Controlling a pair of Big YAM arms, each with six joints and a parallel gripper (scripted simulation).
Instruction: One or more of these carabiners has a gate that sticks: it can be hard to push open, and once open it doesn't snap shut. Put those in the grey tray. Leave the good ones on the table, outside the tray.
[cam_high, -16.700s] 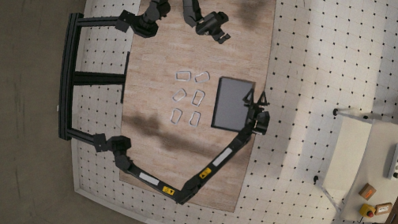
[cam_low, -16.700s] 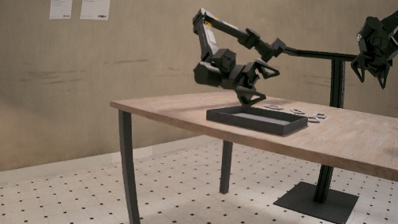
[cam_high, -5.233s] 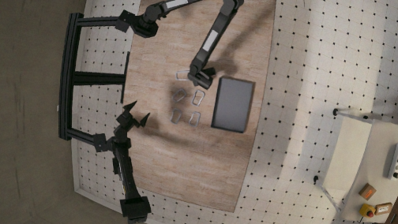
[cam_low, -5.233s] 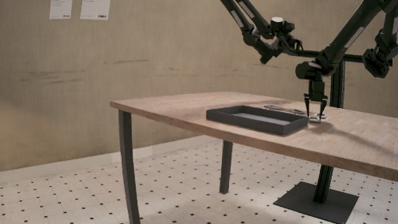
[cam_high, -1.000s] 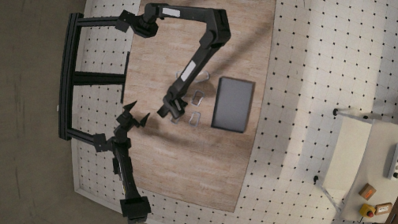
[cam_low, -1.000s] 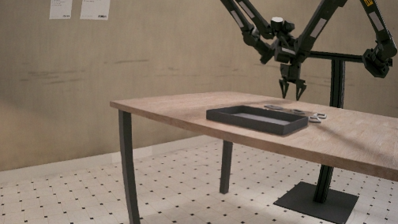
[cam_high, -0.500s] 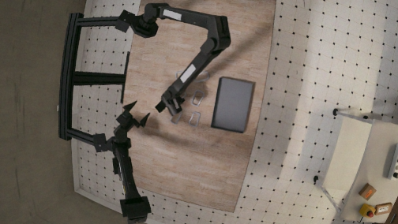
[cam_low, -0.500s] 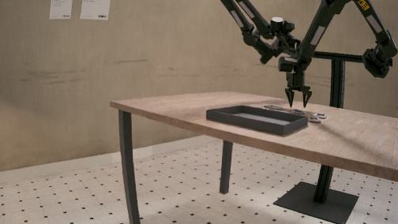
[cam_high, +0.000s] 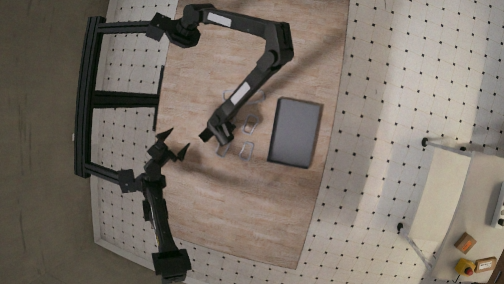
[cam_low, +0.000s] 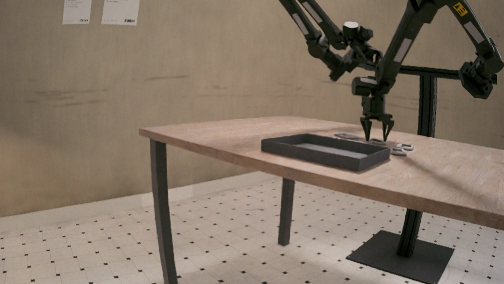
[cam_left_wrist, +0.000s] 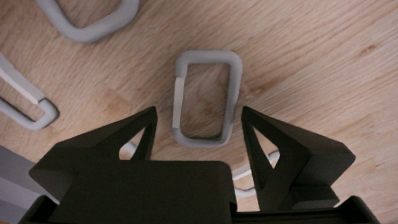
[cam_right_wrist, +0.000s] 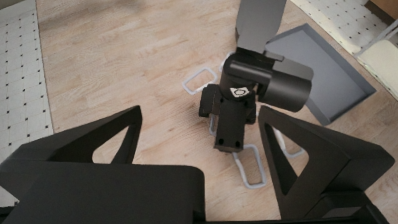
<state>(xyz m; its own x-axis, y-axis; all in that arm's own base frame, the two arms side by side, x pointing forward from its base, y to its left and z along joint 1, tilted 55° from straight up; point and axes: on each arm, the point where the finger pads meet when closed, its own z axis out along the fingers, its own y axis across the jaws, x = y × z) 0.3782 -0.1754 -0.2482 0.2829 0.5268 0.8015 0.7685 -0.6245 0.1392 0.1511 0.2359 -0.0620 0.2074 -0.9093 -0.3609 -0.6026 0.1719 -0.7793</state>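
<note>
Now: the grey tray 32 cm ahead of my left hand and 3 cm to the left of it.
</note>
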